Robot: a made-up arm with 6 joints.
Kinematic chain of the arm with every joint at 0, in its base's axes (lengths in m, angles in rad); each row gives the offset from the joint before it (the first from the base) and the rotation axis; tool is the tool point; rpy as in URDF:
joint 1: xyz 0 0 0.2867 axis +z
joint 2: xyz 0 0 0 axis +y
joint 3: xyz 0.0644 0 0.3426 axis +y
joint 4: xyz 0.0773 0 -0.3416 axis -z
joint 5: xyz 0 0 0 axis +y
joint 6: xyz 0.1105 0 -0.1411 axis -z
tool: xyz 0 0 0 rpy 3.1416 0 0
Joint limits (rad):
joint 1: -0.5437..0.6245
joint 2: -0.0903..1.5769
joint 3: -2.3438..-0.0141
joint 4: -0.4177..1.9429
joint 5: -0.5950..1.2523
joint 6: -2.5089..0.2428
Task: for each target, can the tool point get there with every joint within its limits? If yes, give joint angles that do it. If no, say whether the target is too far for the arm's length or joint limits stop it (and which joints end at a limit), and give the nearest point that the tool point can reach.
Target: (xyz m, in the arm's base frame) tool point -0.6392 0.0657 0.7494
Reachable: no: joint limits stop it (at a limit: joint 2, joint 3, joint 5) | nearest point -0.1479 0.0152 0.2384 | short by 0.711 m
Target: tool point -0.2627 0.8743 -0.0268
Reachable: no: too far | nearest point -0.0729 0.1578 0.1024 | short by 0.752 m
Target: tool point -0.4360 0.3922 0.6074
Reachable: no: joint limits stop it (at a limit: joint 1, joint 2, joint 3, joint 5) | nearest point -0.1155 0.0962 0.2358 | short by 0.573 m
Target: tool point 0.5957 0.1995 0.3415
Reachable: yes | joints 0.3639 0.4297 -1.0008 0.1615 -0.4296 -0.0165
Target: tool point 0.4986 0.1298 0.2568
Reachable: yes | joints 0.2196 0.2019 -0.9290 0.6171 0.8395 -0.9943
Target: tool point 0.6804 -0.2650 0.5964
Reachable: yes | joints -0.3807 0.4531 -1.9675 0.3610 0.7724 -0.4179
